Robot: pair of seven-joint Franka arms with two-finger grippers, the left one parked.
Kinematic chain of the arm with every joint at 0, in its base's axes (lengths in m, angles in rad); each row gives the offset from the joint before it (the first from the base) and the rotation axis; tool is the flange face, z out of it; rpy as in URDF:
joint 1: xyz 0 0 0.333 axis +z
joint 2: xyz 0 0 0 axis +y
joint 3: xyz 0 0 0.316 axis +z
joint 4: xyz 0.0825 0 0 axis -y
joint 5: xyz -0.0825 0 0.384 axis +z
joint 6: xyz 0 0 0 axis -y
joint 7: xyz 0.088 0 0 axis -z
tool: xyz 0 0 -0.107 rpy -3.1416 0 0
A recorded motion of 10 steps. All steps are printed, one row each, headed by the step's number.
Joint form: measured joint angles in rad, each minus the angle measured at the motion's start. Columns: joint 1, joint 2, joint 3, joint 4, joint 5, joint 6, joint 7.
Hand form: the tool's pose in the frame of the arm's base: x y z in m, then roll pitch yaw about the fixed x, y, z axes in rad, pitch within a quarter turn. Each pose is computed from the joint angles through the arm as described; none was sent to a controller.
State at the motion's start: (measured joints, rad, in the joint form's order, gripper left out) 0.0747 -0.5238 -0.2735 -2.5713 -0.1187 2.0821 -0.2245
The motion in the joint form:
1: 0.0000 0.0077 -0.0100 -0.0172 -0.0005 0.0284 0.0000
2: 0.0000 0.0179 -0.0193 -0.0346 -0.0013 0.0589 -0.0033
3: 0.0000 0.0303 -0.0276 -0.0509 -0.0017 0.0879 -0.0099
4: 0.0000 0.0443 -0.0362 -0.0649 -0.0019 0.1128 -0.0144
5: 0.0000 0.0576 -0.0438 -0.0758 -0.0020 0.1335 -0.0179
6: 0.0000 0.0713 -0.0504 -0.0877 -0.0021 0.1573 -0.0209
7: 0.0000 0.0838 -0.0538 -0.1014 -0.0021 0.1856 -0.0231
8: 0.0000 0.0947 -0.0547 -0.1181 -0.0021 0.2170 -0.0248
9: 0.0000 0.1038 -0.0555 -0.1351 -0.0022 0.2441 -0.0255
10: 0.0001 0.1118 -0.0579 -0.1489 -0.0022 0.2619 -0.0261
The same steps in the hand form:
1: 0.3771 -0.0847 0.4246 -3.1134 -0.0330 0.1092
2: 0.3767 -0.0868 0.4152 -3.1113 -0.0361 0.1060
3: 0.3764 -0.0885 0.4053 -3.1094 -0.0367 0.1066
4: 0.3760 -0.0904 0.3957 -3.1070 -0.0339 0.1045
5: 0.3757 -0.0923 0.3874 -3.1049 -0.0307 0.1018
6: 0.3753 -0.0936 0.3789 -3.1039 -0.0290 0.0996
7: 0.3749 -0.0937 0.3706 -3.1048 -0.0312 0.0994
8: 0.3740 -0.0925 0.3622 -3.1066 -0.0351 0.1013
9: 0.3722 -0.0912 0.3540 -3.1073 -0.0363 0.1024
10: 0.3701 -0.0906 0.3467 -3.1061 -0.0327 0.1019

